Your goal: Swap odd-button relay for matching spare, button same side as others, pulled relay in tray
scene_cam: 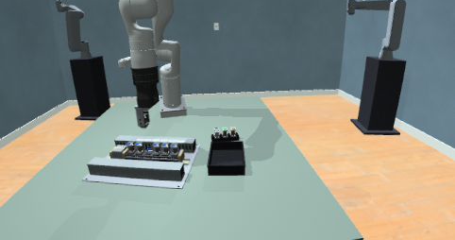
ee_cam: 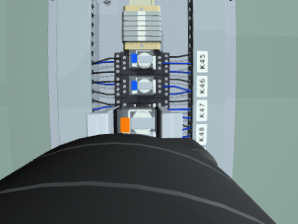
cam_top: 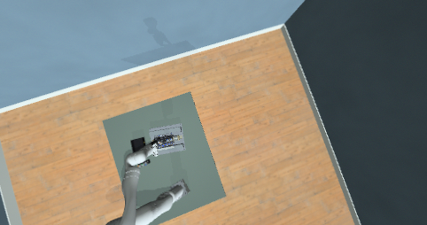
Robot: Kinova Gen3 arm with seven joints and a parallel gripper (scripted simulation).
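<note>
The black tray lies 2 cm behind my hand, 26 cm to the left of it and 14 cm below it. The rest, counted from my hand: small black stand (19 cm behind, 23 cm to the left, 15 cm below).
</note>
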